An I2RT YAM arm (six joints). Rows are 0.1 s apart.
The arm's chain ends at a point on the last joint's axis. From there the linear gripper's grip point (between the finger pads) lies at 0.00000 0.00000 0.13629 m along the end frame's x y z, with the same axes.
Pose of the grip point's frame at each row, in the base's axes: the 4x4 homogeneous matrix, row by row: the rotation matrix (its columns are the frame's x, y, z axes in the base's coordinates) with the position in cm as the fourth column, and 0 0 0 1 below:
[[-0.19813 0.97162 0.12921 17.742], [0.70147 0.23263 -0.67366 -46.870], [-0.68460 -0.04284 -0.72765 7.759], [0 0 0 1]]
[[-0.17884 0.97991 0.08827 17.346], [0.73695 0.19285 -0.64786 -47.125], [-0.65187 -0.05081 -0.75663 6.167], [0 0 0 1]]
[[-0.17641 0.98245 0.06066 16.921], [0.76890 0.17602 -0.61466 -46.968], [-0.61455 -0.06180 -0.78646 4.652], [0 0 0 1]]
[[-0.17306 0.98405 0.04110 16.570], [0.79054 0.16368 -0.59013 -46.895], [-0.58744 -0.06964 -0.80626 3.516], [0 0 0 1]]
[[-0.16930 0.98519 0.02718 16.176], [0.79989 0.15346 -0.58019 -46.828], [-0.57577 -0.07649 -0.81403 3.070], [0 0 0 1]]
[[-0.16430 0.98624 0.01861 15.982], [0.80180 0.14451 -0.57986 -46.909], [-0.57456 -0.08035 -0.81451 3.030], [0 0 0 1]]
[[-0.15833 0.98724 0.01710 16.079], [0.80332 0.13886 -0.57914 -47.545], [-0.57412 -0.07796 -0.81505 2.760], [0 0 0 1]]
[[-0.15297 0.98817 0.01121 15.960], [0.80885 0.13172 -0.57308 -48.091], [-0.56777 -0.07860 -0.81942 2.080], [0 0 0 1]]
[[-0.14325 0.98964 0.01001 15.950], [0.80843 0.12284 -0.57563 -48.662], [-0.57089 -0.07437 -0.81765 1.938], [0 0 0 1]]
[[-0.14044 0.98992 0.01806 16.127], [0.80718 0.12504 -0.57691 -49.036], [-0.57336 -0.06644 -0.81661 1.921], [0 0 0 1]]
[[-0.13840 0.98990 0.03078 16.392], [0.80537 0.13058 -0.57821 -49.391], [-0.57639 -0.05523 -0.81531 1.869], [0 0 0 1]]
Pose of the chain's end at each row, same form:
[[-0.19813 0.97162 0.12921 15.981], [0.70147 0.23263 -0.67366 -37.689], [-0.68460 -0.04284 -0.72765 17.676], [0 0 0 1]]
[[-0.17884 0.97991 0.08827 16.143], [0.73695 0.19285 -0.64786 -38.295], [-0.65187 -0.05081 -0.75663 16.479], [0 0 0 1]]
[[-0.17641 0.98245 0.06066 16.094], [0.76890 0.17602 -0.61466 -38.591], [-0.61455 -0.06180 -0.78646 15.371], [0 0 0 1]]
[[-0.17306 0.98405 0.04110 16.010], [0.79054 0.16368 -0.59013 -38.852], [-0.58744 -0.06964 -0.80626 14.505], [0 0 0 1]]
[[-0.16930 0.98519 0.02718 15.806], [0.79989 0.15346 -0.58019 -38.921], [-0.57577 -0.07649 -0.81403 14.164], [0 0 0 1]]
[[-0.16430 0.98624 0.01861 15.728], [0.80180 0.14451 -0.57986 -39.006], [-0.57456 -0.08035 -0.81451 14.131], [0 0 0 1]]
[[-0.15833 0.98724 0.01710 15.846], [0.80332 0.13886 -0.57914 -39.652], [-0.57412 -0.07796 -0.81505 13.868], [0 0 0 1]]
[[-0.15297 0.98817 0.01121 15.807], [0.80885 0.13172 -0.57308 -40.280], [-0.56777 -0.07860 -0.81942 13.248], [0 0 0 1]]
[[-0.14325 0.98964 0.01001 15.814], [0.80843 0.12284 -0.57563 -40.817], [-0.57089 -0.07437 -0.81765 13.082], [0 0 0 1]]
[[-0.14044 0.98992 0.01806 15.881], [0.80718 0.12504 -0.57691 -41.173], [-0.57336 -0.06644 -0.81661 13.051], [0 0 0 1]]
[[-0.13840 0.98990 0.03078 15.972], [0.80537 0.13058 -0.57821 -41.511], [-0.57639 -0.05523 -0.81531 12.981], [0 0 0 1]]

